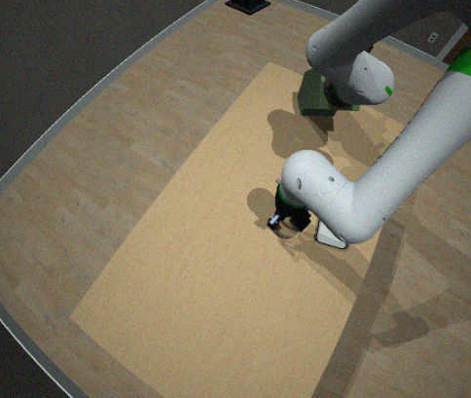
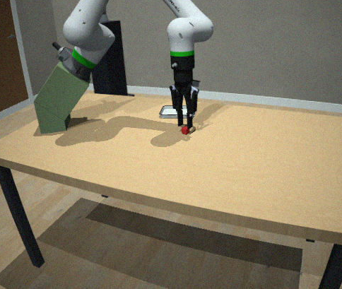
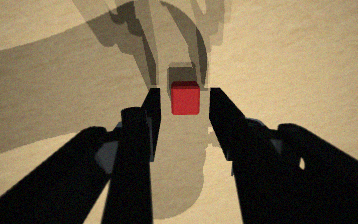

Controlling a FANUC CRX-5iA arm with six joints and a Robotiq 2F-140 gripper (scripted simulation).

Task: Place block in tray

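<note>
Right now the red block is 50 mm below my hand. The rest, counted from my hand: white tray 180 mm to the left, 150 mm behind, 50 mm below.
</note>
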